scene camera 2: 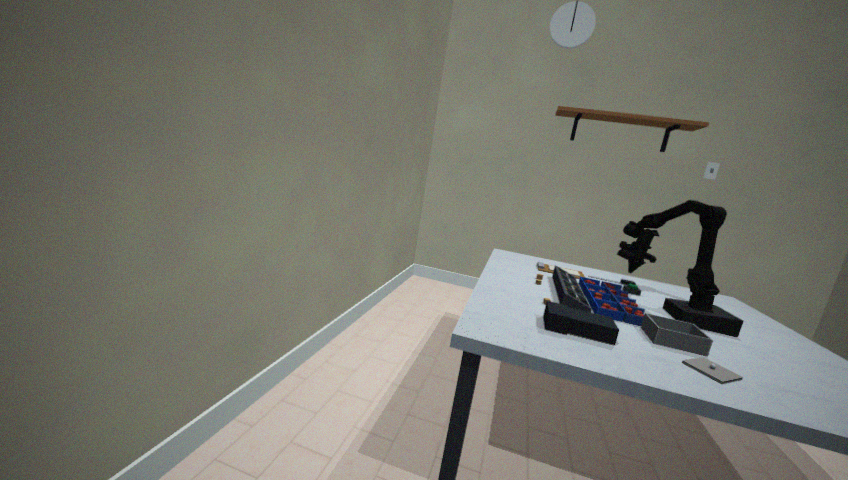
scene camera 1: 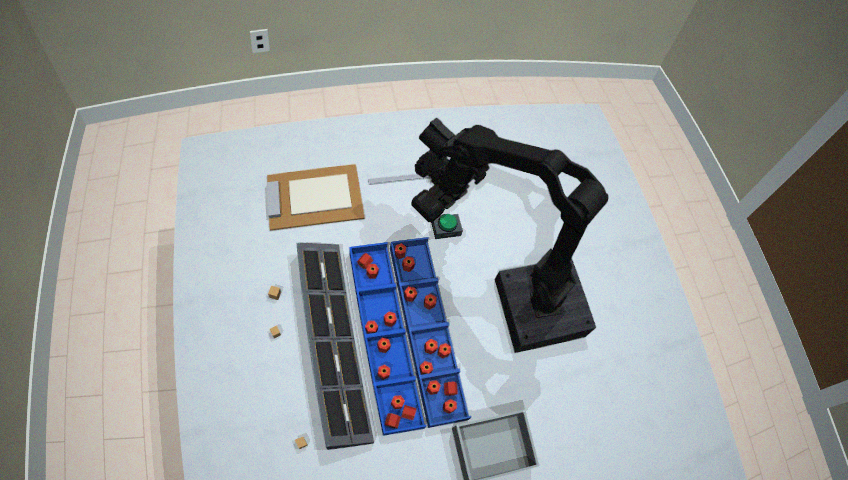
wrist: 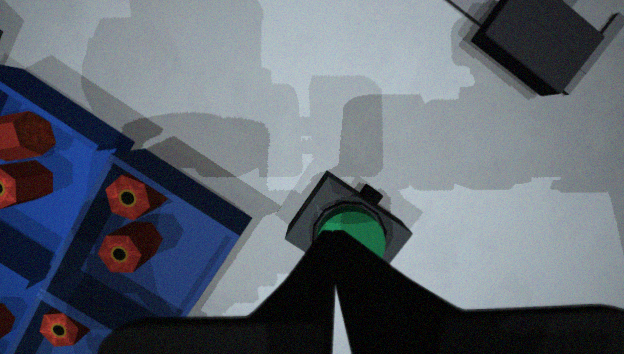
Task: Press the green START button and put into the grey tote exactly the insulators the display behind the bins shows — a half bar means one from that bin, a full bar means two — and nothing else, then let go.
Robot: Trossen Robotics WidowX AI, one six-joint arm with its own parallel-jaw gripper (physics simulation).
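The green START button (scene camera 1: 447, 222) (scene camera 2: 631, 287) (wrist: 367, 227) sits on a small dark base beside the far end of the blue bins (scene camera 1: 374, 300) (scene camera 2: 636, 318) (wrist: 192, 270). My gripper (scene camera 2: 631, 269) (wrist: 332, 241) is shut and empty, above the table near the button; its tips overlap part of the button in the wrist view. Its fingertips are hidden in scene camera 1. Red insulators (scene camera 1: 408, 262) (wrist: 119, 254) stand or lie in the two rows of bins. The display (scene camera 1: 319, 315) (scene camera 2: 568, 288) behind them shows dark panels, with no lit bars visible. The grey tote (scene camera 1: 530, 438) (scene camera 2: 678, 342) looks empty.
A clipboard (scene camera 1: 315, 195) and a thin metal strip (scene camera 1: 392, 179) lie beyond the bins. Small wooden cubes (scene camera 1: 274, 292) lie behind the display. A black box (scene camera 2: 580, 324) and a flat plate with a knob (scene camera 2: 702, 365) lie near the table edge. A dark block (wrist: 545, 45) lies past the button.
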